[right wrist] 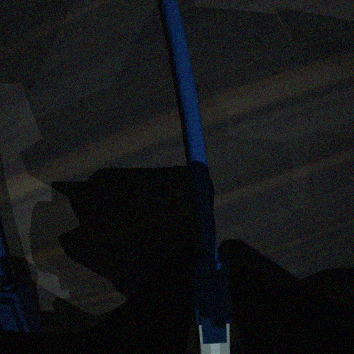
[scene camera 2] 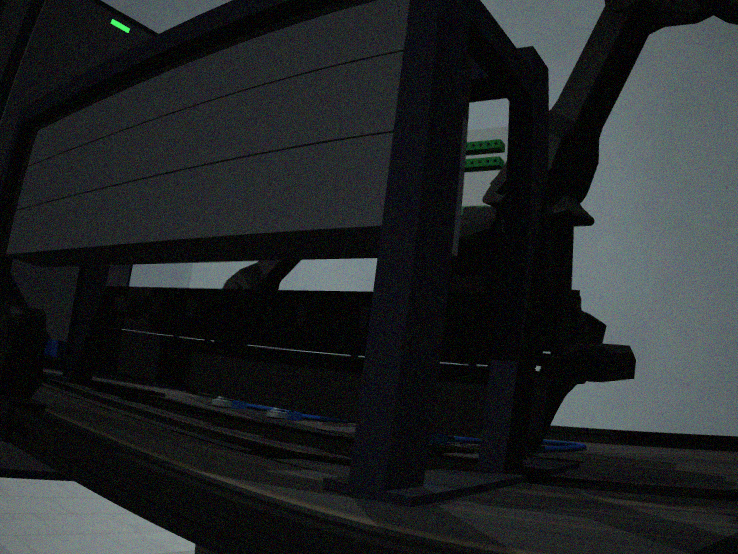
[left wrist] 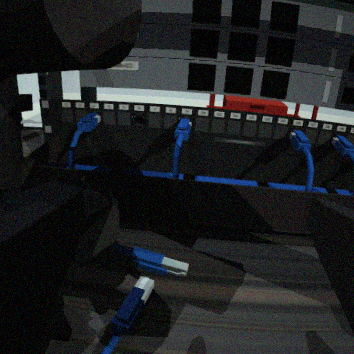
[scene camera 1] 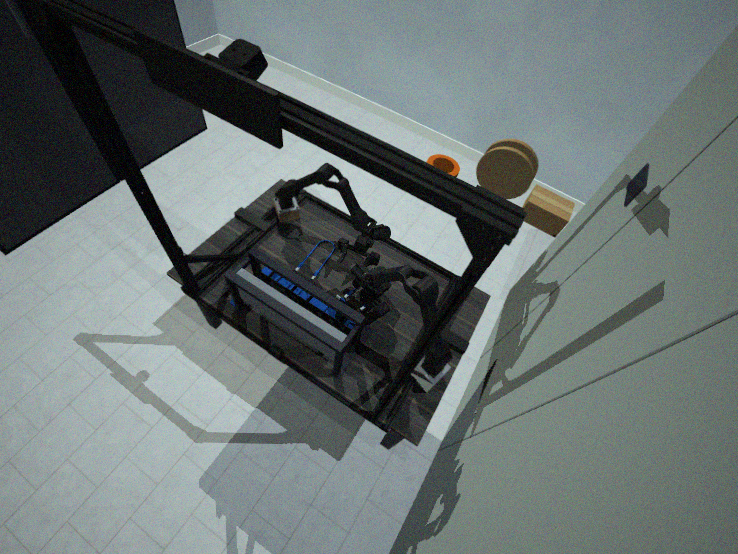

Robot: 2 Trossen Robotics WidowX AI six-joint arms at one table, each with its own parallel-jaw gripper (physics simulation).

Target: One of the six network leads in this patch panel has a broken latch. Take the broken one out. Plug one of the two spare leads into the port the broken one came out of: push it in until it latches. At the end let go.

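Pixels of known places: left gripper, between the fingertips: [left wrist: 200, 206] [scene camera 1: 349, 266]; right gripper, between the fingertips: [right wrist: 209, 250] [scene camera 2: 526, 449] [scene camera 1: 369, 303]; left arm's base, origin of its link: [scene camera 1: 286, 203]; right arm's base, origin of its link: [scene camera 1: 432, 366].
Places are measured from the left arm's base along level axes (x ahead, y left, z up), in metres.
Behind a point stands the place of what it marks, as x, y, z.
Note:
The patch panel [left wrist: 220, 155] {0.577, -0.059, -0.015} carries plugged blue leads; four show in the left wrist view. One port [left wrist: 138, 120] {0.667, -0.013, 0.014} there looks dark and open. I cannot make out a broken latch. Two loose plugs [left wrist: 161, 262] {0.536, 0.081, -0.056} [left wrist: 132, 303] {0.522, 0.125, -0.056} lie on the table below the panel. A looped blue lead [scene camera 1: 323, 242] {0.220, 0.112, -0.066} lies behind the rack in scene camera 1. My left gripper [scene camera 1: 342, 250] is open, above the table before the panel. My right gripper [scene camera 1: 352, 292] [right wrist: 209, 250] {0.595, 0.188, -0.066} is shut on a blue lead's plug, its clear end at the bottom of the right wrist view. In scene camera 2 it is lost in darkness.
The rack [scene camera 1: 292, 305] {0.630, -0.144, 0.172} [scene camera 2: 399, 357] {0.846, -0.055, -0.015} stands on the table [scene camera 2: 625, 506] {0.866, 0.052, -0.069}, its posts blocking scene camera 2. A blue cable bundle [left wrist: 225, 182] {0.550, -0.029, -0.029} runs below the ports. Both arms are close together behind the rack. A dark overhead beam [scene camera 1: 369, 158] {0.901, -0.089, 0.970} crosses above. The pictures are dim.

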